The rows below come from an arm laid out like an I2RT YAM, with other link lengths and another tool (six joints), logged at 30 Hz.
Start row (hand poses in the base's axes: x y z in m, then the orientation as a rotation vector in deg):
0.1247, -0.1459, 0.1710, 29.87, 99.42, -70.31
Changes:
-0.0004, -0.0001, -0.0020, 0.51, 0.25, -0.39
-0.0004, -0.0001, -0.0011, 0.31, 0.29, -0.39
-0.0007, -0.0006, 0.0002, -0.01, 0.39, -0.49
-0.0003, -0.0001, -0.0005, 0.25, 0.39, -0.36
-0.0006, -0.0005, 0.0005, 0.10, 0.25, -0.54
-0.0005, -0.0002, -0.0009, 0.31, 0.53, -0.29
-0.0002, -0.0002, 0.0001, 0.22, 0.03, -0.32
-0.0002, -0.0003, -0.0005, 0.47, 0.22, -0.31
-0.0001, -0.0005, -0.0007, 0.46, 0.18, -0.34
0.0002, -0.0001, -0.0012, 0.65, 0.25, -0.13
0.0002, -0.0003, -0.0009, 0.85, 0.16, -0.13
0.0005, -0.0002, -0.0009, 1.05, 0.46, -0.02
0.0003, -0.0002, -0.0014, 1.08, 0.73, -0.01
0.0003, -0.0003, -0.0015, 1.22, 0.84, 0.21
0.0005, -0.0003, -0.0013, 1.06, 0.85, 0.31
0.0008, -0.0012, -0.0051, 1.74, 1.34, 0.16
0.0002, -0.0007, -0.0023, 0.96, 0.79, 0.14
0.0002, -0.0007, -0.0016, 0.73, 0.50, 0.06
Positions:
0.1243, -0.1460, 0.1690, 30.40, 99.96, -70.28
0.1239, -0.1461, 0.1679, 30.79, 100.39, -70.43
0.1232, -0.1467, 0.1681, 31.04, 100.67, -70.96
0.1229, -0.1468, 0.1676, 31.32, 101.15, -71.19
0.1223, -0.1473, 0.1681, 31.75, 101.39, -71.60
0.1218, -0.1475, 0.1672, 31.92, 102.03, -71.80
0.1216, -0.1477, 0.1673, 32.33, 102.19, -71.85
0.1214, -0.1480, 0.1668, 32.78, 102.69, -71.78
0.1213, -0.1485, 0.1661, 33.27, 103.14, -71.72
0.1215, -0.1486, 0.1649, 33.63, 103.80, -71.39
0.1217, -0.1489, 0.1640, 34.15, 104.53, -70.84
0.1222, -0.1491, 0.1631, 34.51, 105.66, -70.19
0.1225, -0.1493, 0.1617, 34.74, 107.03, -69.64
0.1228, -0.1496, 0.1602, 34.77, 108.61, -68.87
0.1233, -0.1499, 0.1589, 34.60, 110.09, -68.17
0.1241, -0.1511, 0.1538, 34.70, 112.44, -67.18
0.1243, -0.1518, 0.1515, 34.67, 113.78, -66.62
0.1245, -0.1525, 0.1499, 34.74, 114.71, -66.16

